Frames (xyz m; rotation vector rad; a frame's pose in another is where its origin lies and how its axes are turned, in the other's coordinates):
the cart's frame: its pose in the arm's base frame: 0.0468 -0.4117 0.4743 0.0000 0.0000 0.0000
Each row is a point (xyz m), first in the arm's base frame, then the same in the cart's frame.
Working: the arm's base frame: its pose in the cart's frame: -0.0468 0.4117 -0.4743 0.0000 0.0000 0.0000

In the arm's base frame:
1: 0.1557 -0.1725 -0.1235
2: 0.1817 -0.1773 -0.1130
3: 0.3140 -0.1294 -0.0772
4: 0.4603 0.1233 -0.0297
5: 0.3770 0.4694 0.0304
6: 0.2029 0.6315 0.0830
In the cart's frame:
1: 0.1089 0.2392 -0.5978
2: 0.1349 0.2344 -0.5873
3: 0.2672 0.2823 -0.5515
4: 0.4135 0.5350 -0.5040
5: 0.3302 0.8811 -0.4439
6: 0.1561 1.0432 -0.3913

